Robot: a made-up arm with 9 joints. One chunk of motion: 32 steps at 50 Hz.
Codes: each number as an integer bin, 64 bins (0 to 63) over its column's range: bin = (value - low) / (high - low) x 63, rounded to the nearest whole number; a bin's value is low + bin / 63 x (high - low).
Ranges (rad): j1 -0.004..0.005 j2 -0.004..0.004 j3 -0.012..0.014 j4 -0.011..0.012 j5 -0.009..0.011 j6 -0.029..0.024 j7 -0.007..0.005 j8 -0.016..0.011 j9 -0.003..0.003
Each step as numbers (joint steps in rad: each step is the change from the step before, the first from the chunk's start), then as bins.
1 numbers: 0.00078 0.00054 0.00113 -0.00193 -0.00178 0.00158 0.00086 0.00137 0.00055
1 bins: 33 36 32 25 23 36 41 41 37
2 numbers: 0.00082 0.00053 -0.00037 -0.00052 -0.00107 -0.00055 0.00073 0.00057 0.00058
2 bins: 34 36 28 29 25 34 41 39 38
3 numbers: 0.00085 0.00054 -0.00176 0.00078 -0.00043 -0.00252 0.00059 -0.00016 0.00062
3 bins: 34 36 25 32 27 31 40 37 38
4 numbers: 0.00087 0.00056 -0.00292 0.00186 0.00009 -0.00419 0.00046 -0.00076 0.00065
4 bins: 34 36 22 35 29 29 39 36 38
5 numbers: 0.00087 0.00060 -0.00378 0.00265 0.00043 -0.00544 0.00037 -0.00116 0.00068
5 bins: 34 36 20 37 30 28 39 35 39
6 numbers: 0.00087 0.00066 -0.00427 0.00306 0.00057 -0.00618 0.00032 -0.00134 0.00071
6 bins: 34 37 19 39 30 27 38 34 39
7 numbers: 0.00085 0.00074 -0.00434 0.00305 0.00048 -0.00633 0.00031 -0.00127 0.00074
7 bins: 34 37 19 38 30 27 38 34 39
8 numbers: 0.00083 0.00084 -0.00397 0.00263 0.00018 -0.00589 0.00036 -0.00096 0.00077
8 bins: 34 38 19 37 29 27 39 35 40
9 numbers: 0.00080 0.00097 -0.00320 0.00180 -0.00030 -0.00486 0.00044 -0.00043 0.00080
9 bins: 34 39 21 35 27 29 39 36 40
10 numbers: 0.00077 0.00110 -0.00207 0.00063 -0.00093 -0.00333 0.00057 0.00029 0.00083
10 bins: 33 40 24 32 25 31 40 38 40
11 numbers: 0.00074 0.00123 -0.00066 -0.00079 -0.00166 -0.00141 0.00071 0.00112 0.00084
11 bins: 33 41 27 28 23 33 40 40 40
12 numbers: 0.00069 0.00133 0.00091 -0.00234 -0.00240 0.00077 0.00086 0.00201 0.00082
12 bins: 33 42 31 24 21 35 41 42 40
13 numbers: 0.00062 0.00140 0.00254 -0.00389 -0.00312 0.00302 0.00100 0.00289 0.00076
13 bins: 32 43 35 19 19 38 42 44 39
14 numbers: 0.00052 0.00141 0.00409 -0.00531 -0.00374 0.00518 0.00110 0.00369 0.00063
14 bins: 32 43 39 16 17 41 43 46 38
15 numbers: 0.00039 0.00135 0.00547 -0.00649 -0.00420 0.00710 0.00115 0.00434 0.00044
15 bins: 31 42 42 12 15 43 43 47 36
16 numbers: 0.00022 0.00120 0.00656 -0.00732 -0.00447 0.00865 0.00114 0.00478 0.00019
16 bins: 30 41 45 10 14 45 43 48 33
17 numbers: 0.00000 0.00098 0.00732 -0.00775 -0.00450 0.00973 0.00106 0.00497 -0.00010
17 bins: 28 39 47 9 14 46 42 49 30
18 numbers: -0.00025 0.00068 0.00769 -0.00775 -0.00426 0.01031 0.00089 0.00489 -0.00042
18 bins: 26 37 48 9 15 47 41 49 27
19 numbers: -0.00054 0.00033 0.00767 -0.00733 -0.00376 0.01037 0.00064 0.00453 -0.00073
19 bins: 24 34 48 10 17 47 40 48 24
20 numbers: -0.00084 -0.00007 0.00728 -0.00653 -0.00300 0.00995 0.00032 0.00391 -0.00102
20 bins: 22 31 47 12 19 46 38 46 21
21 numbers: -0.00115 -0.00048 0.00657 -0.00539 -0.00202 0.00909 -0.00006 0.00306 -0.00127
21 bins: 20 28 45 15 22 45 36 44 18
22 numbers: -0.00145 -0.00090 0.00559 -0.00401 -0.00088 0.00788 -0.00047 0.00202 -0.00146
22 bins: 18 24 43 19 26 44 34 42 16
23 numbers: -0.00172 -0.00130 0.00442 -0.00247 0.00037 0.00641 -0.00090 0.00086 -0.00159
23 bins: 16 21 40 23 30 42 32 39 15
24 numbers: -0.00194 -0.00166 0.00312 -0.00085 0.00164 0.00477 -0.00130 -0.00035 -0.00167
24 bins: 14 18 37 28 34 40 30 37 14
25 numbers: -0.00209 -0.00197 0.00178 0.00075 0.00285 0.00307 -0.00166 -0.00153 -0.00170
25 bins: 13 16 33 32 37 38 28 34 14
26 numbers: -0.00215 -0.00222 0.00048 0.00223 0.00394 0.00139 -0.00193 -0.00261 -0.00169
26 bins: 13 14 30 36 41 36 27 31 14
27 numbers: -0.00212 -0.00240 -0.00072 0.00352 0.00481 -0.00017 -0.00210 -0.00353 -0.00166
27 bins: 13 13 27 40 44 34 26 29 14
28 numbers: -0.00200 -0.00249 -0.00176 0.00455 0.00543 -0.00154 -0.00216 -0.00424 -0.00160
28 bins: 14 12 25 43 45 33 25 27 15
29 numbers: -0.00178 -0.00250 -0.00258 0.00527 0.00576 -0.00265 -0.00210 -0.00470 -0.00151
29 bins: 16 12 23 45 46 31 26 26 16
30 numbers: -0.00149 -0.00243 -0.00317 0.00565 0.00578 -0.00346 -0.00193 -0.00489 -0.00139
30 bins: 18 12 21 46 47 30 27 26 17
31 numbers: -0.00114 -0.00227 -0.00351 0.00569 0.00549 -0.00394 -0.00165 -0.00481 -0.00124
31 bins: 20 14 21 46 46 30 28 26 18
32 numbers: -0.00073 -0.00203 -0.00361 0.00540 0.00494 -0.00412 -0.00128 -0.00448 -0.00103
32 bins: 23 16 20 45 44 30 30 27 21
